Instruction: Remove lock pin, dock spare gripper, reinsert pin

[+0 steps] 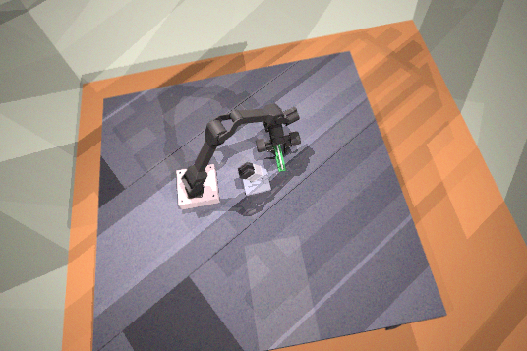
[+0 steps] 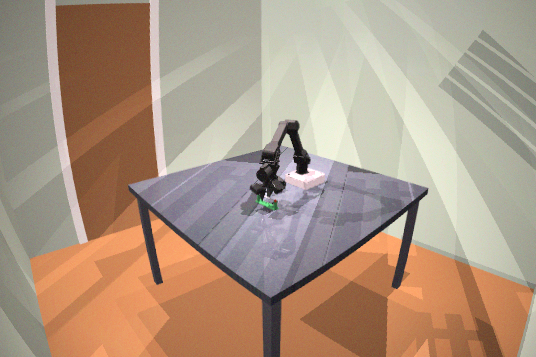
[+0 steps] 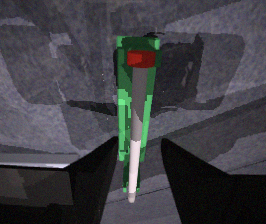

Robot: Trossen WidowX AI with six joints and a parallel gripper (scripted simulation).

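My gripper tip is now 10 mm to the right of the green bracket, 10 mm past it and 10 mm above it. The rest, counted from my gripper tip: spare gripper 120 mm to the right, 110 mm behind, 80 mm above; grey mount 110 mm to the right, 100 mm behind, 20 mm above.
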